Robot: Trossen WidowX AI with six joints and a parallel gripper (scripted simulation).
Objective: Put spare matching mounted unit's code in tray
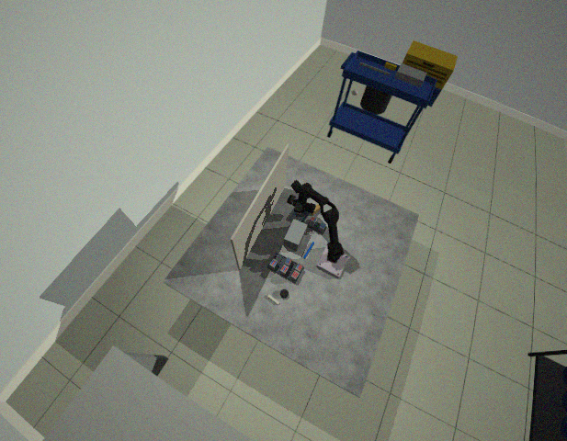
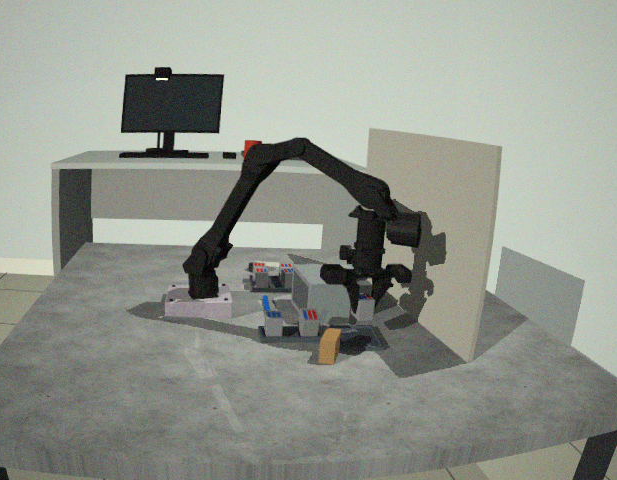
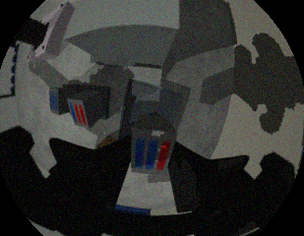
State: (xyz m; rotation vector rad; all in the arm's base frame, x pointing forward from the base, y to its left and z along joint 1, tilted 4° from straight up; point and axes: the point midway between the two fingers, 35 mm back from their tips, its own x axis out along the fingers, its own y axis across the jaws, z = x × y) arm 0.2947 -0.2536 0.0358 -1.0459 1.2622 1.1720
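The dark flat tray lies 10 mm behind my gripper tip, 10 mm to the left of it and 60 mm below it. From my gripper tip the other things lie so: orange block 100 mm behind, 70 mm to the right, 40 mm below; grey mounted unit 20 mm behind, 190 mm to the left, 10 mm below; grey spare block 20 mm above.
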